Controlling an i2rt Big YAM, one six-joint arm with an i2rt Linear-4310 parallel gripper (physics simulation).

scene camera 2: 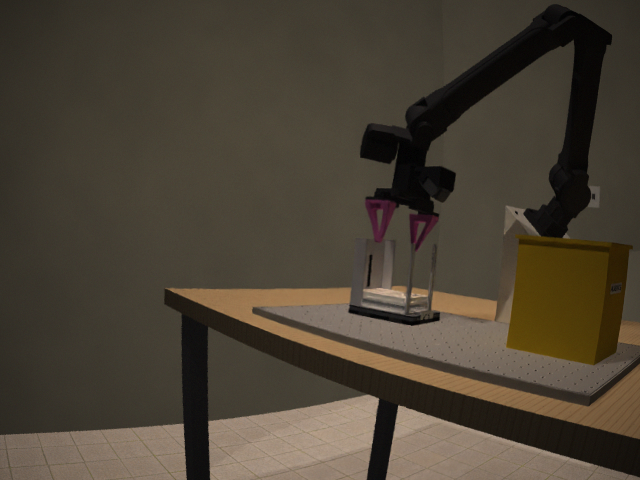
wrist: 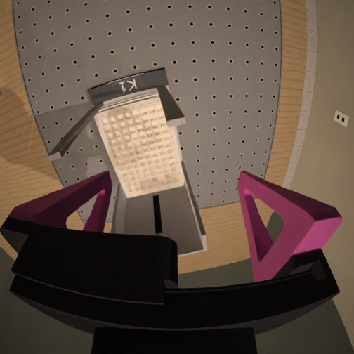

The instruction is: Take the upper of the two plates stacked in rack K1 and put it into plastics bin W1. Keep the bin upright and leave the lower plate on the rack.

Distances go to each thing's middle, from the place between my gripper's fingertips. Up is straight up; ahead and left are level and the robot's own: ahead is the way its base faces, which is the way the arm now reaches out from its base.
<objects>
Right now the pale plate (scene camera 2: 381, 295) is 10 cm below my hand, 3 cm to the right of it and 3 cm behind it. The rest, counted from my hand: yellow plastics bin W1 (scene camera 2: 568, 299) (38 cm to the left, 5 cm below, 4 cm behind).
</objects>
